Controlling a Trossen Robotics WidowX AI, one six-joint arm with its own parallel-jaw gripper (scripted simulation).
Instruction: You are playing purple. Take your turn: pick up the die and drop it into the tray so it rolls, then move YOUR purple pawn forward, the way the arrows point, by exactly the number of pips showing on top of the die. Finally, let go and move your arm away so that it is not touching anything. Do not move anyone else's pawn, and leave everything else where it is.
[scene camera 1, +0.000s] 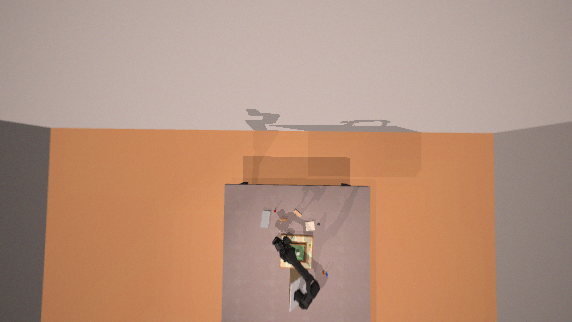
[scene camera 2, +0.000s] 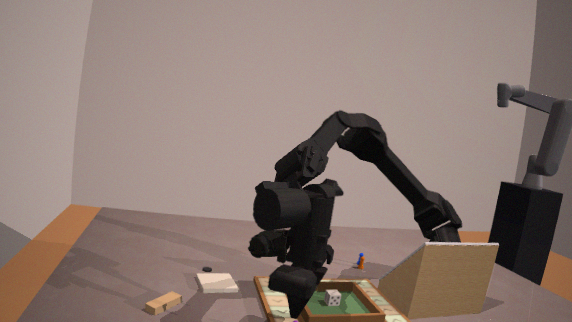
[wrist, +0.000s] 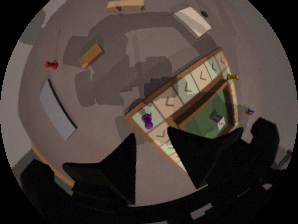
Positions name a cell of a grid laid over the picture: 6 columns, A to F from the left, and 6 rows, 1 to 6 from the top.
Observation:
In view: my gripper (wrist: D4) and a grey slab (wrist: B4).
Scene camera 2 misses the grey slab: it is out of frame.

